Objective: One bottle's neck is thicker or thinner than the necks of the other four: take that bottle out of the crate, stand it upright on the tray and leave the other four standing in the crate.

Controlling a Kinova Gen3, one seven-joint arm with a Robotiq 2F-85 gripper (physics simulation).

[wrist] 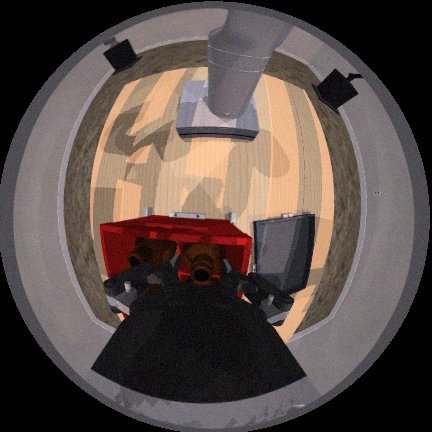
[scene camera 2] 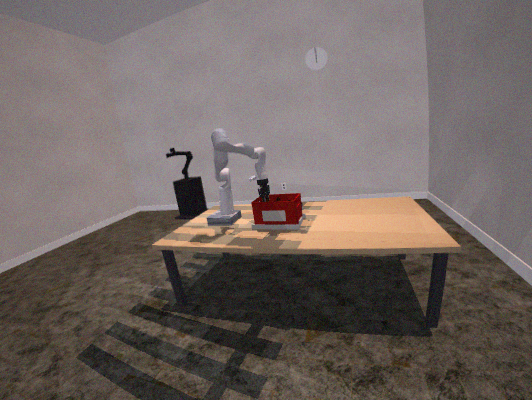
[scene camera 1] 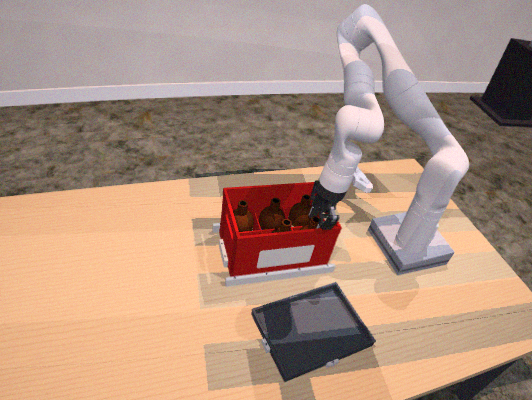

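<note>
The red crate holds five upright brown bottles. In scene camera 1, a left bottle, a middle bottle and a right bottle stand in the back row. A front middle bottle and a front right bottle stand nearer. My gripper is partly open at the crate's right end, its fingers on either side of the front right bottle's neck, not clamped on it. The dark tray is empty. Which neck differs is too small to tell.
White rails run along the crate's foot. The crate walls rise close around the bottles. The arm's base stands on the table beyond the crate's right end. Small light blocks touch the tray's edge.
</note>
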